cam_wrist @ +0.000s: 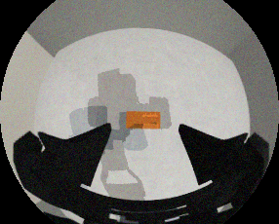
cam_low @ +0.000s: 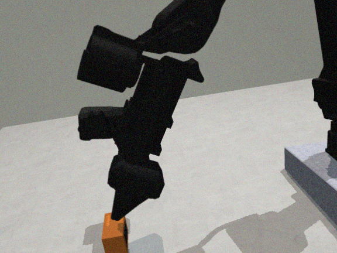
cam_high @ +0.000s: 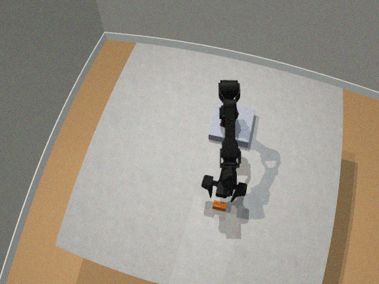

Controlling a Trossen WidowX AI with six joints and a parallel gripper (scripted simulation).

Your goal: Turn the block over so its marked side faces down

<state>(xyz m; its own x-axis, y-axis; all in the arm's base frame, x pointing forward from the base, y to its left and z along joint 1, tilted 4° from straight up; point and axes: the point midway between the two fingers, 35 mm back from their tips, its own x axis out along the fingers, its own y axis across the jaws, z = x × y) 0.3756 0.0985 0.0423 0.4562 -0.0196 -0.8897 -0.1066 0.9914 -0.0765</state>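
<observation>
Right now my gripper tip is 60 mm above the orange block.
</observation>
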